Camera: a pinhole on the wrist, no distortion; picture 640 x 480 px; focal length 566.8 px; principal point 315.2 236.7 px. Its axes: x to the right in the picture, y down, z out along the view. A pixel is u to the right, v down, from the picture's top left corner.
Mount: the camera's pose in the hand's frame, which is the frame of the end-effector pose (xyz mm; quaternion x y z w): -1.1 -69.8 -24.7 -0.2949 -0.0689 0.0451 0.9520
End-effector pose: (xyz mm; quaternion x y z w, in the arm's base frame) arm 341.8 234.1 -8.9 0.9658 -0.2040 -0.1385 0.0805
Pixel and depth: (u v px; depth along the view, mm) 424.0 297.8 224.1
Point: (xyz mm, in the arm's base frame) 271.6 145.1 -134.5
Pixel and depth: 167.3 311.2 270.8
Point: 152.4 174.1 -120.7
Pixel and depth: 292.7 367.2 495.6
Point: 46.2 -21.8 -218.7
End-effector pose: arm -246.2 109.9 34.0 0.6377 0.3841 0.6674 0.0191
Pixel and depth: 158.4 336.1 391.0
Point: 85.7 6.5 -34.8
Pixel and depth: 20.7 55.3 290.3
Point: 3.4 135.8 -155.4
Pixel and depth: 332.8 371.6 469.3
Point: 155.0 20.5 99.5
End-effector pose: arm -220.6 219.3 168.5 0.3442 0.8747 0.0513 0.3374
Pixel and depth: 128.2 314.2 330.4
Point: 74.5 189.8 143.4
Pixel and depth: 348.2 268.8 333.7
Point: 23.7 263.8 47.7
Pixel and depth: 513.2 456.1 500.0
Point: 138.1 525.7 23.4
